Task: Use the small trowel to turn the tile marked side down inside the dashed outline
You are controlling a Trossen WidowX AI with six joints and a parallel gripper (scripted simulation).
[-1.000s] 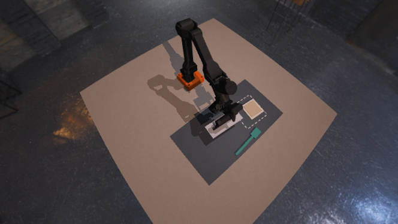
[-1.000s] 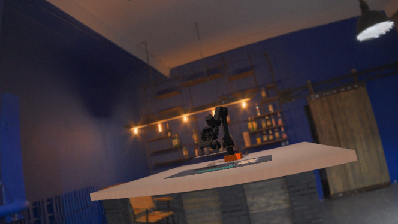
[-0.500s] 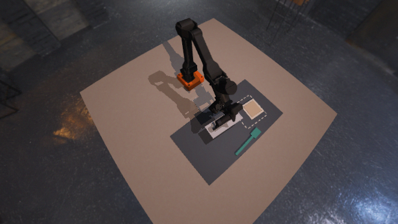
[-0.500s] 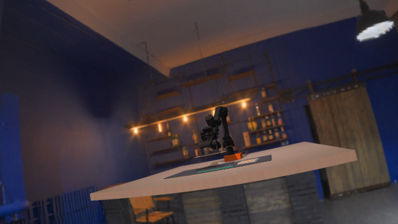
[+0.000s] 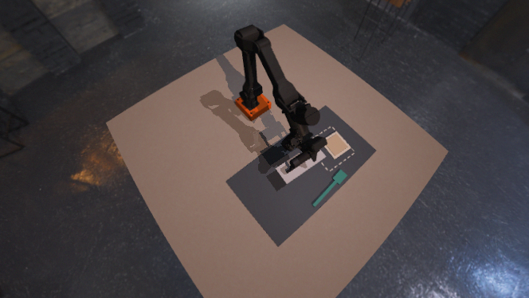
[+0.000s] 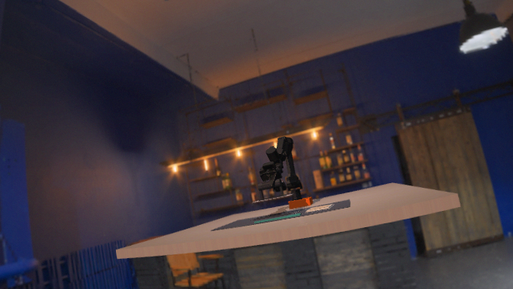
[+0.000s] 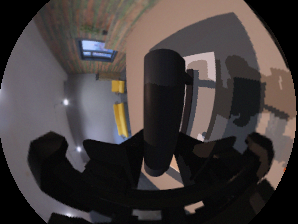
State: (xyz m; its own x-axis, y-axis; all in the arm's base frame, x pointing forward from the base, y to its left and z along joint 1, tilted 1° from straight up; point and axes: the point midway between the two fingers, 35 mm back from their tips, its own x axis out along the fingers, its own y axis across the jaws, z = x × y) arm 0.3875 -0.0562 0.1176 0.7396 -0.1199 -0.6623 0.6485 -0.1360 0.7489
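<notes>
The small teal trowel lies 130 mm ahead of my gripper tip, 40 mm to the left of it and 140 mm below it. Also, from my gripper tip: square tile (20 mm ahead, 210 mm to the left, 140 mm below); then dark grey mat (10 mm behind, 30 mm to the left, 160 mm below).
</notes>
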